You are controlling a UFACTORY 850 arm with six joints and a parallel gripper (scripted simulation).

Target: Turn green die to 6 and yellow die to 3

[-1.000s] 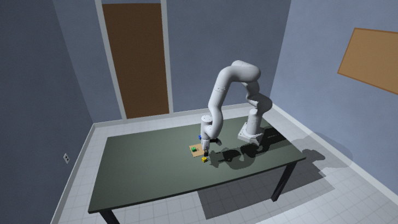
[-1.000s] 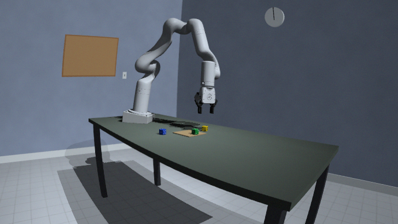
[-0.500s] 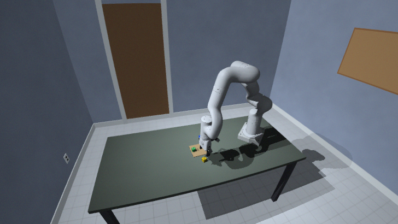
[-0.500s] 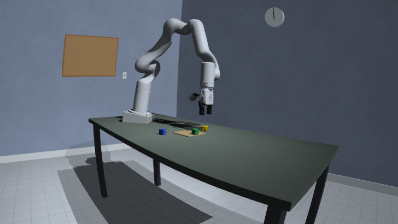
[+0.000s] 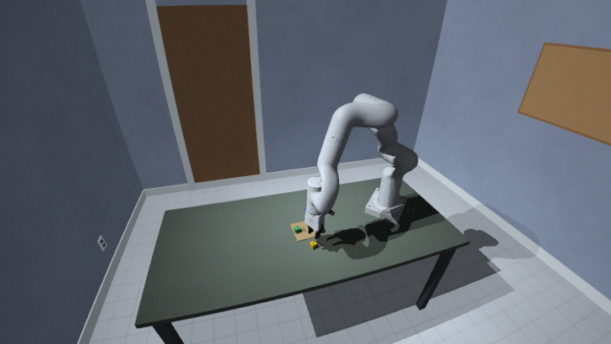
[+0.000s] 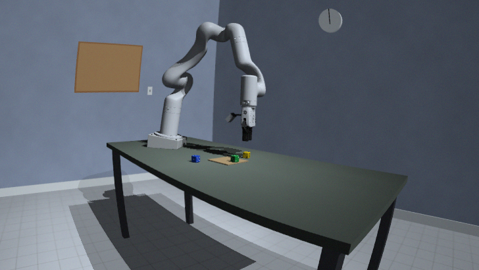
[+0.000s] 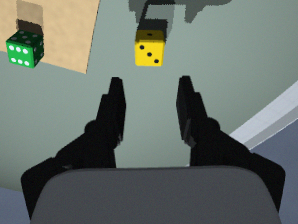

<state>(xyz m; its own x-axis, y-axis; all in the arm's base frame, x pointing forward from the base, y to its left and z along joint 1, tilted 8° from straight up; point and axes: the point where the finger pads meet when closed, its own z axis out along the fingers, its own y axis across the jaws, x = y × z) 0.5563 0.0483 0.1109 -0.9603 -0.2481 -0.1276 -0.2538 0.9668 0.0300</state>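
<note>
My gripper is now 90 mm above the yellow die. From my hand the other things lie so: green die: 30 mm ahead, 140 mm to the right, 90 mm below; tan mat: 20 mm behind, 130 mm to the right, 110 mm below; blue die: 110 mm behind, 270 mm to the right, 90 mm below.
</note>
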